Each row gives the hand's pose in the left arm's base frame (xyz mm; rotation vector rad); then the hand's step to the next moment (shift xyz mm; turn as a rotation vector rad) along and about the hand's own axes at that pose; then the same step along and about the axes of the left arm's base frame.
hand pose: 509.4 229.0 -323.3 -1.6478 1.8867 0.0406
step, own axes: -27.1 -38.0 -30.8 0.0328 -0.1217 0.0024
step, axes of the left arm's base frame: 21.8 2.9 51.4 0.1102 -0.0547 0.0276
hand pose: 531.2 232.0 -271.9 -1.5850 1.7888 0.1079
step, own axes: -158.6 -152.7 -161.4 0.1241 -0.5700 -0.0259
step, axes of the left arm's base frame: 57.4 12.9 266.6 0.4982 -0.2505 0.1731
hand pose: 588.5 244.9 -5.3 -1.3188 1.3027 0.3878
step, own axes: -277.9 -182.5 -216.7 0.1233 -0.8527 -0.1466
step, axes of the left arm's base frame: -39.4 -117.7 376.9 0.6752 -0.4387 0.3397
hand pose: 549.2 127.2 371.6 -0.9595 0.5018 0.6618
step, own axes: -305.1 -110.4 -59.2 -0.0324 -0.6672 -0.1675
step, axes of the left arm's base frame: -141.0 -184.1 234.5 0.4329 -0.4261 0.3244
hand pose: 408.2 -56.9 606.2 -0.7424 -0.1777 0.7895
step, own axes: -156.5 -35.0 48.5 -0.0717 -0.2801 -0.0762
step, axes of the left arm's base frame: -109.7 -99.8 77.9 0.1433 -0.2227 0.1389
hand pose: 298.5 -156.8 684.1 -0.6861 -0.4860 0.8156
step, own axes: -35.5 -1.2 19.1 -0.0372 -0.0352 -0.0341
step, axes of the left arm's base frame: -32.7 -21.7 9.2 0.0166 -0.0592 -0.0031
